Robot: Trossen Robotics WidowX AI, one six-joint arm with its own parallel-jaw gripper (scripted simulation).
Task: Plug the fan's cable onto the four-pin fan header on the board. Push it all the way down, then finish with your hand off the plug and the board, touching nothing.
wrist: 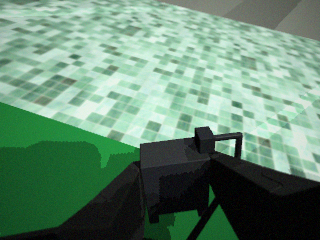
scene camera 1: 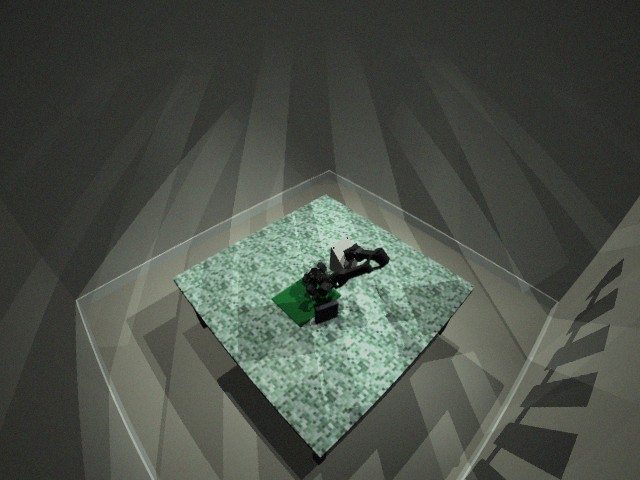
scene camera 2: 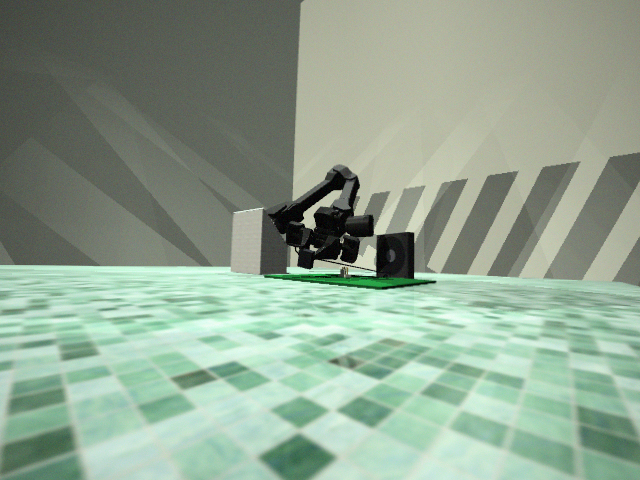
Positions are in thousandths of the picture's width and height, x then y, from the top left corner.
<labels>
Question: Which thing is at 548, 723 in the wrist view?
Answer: A black plug.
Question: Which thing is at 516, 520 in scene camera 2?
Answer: My gripper.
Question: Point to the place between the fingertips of my gripper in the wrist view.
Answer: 539, 681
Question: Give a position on a green board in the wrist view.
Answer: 186, 702
</labels>
